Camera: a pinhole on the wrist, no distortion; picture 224 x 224 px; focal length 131.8 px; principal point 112.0 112.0 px. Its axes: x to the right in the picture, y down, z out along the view. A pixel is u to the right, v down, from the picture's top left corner.
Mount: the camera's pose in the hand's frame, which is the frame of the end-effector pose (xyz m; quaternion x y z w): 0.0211 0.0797 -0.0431 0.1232 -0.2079 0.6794 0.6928
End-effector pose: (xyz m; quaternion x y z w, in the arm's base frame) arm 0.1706 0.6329 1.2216 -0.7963 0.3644 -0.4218 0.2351
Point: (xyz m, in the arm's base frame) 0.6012 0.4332 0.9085
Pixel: 214.2 52.0
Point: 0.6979 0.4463 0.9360
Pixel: 191.0 48.9
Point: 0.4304 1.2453 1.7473
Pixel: outside the picture
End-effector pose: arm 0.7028 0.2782 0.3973 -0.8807 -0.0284 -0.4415 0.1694
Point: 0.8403 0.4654 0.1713
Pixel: 113.8 141.9
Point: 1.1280 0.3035 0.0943
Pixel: 200.9 96.1
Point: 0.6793 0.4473 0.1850
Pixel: 78.1 198.6
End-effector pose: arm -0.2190 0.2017 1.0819 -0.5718 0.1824 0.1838 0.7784
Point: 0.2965 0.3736 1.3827
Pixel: 25.2 19.6
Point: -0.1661 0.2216 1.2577
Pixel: 13.1 133.5
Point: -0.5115 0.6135 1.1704
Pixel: 216.9 196.2
